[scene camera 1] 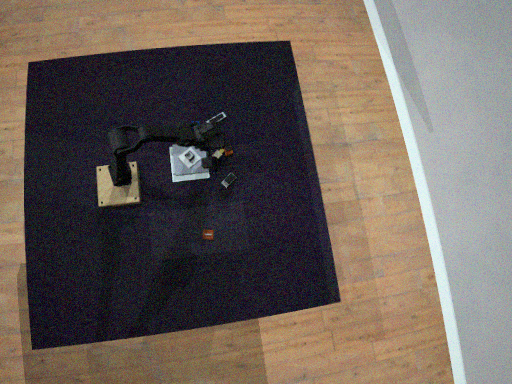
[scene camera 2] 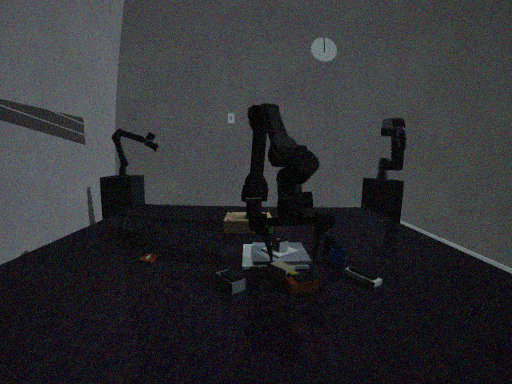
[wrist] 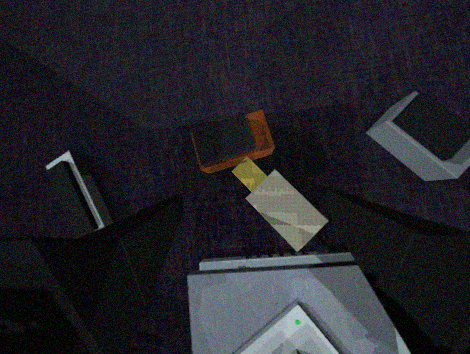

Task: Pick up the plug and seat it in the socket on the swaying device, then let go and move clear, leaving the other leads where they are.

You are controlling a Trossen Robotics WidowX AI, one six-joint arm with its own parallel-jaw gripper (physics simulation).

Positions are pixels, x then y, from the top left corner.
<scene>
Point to a device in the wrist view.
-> At 334,300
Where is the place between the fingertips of my gripper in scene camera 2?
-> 293,260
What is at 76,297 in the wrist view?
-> My gripper.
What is my gripper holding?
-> Nothing.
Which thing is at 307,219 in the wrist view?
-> A plug.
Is my gripper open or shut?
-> Open.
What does the grey lead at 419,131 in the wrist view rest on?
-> The table.
</scene>
